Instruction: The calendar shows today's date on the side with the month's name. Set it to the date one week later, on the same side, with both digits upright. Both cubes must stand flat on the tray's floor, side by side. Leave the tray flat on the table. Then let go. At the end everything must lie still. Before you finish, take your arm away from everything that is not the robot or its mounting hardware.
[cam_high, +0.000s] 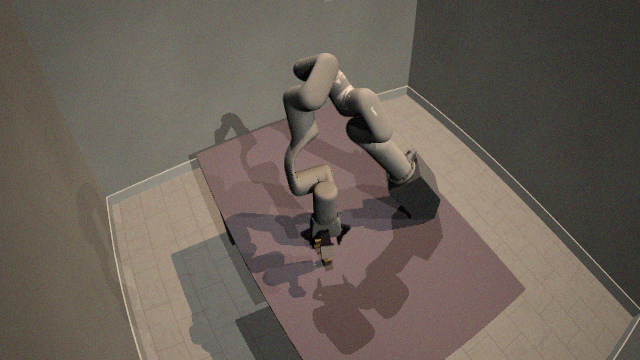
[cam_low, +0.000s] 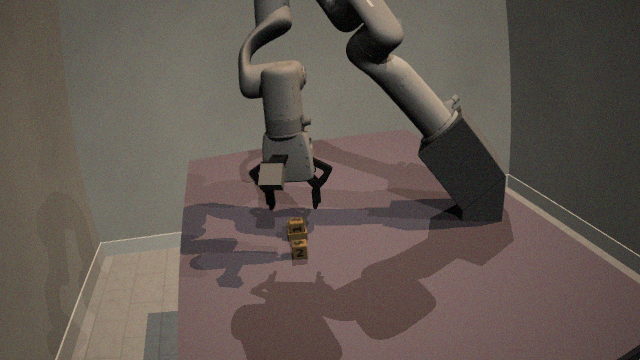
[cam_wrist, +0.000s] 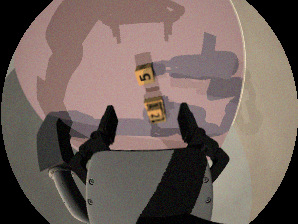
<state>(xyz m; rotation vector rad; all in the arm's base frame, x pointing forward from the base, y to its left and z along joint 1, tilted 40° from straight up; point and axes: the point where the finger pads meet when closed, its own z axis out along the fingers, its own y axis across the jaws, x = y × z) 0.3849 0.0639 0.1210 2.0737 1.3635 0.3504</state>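
Right now the tray is 110 mm below my hand, 90 mm to the right of it and 30 mm behind it. Also, from my hand: yellow digit cube: 100 mm below, 10 mm to the left.
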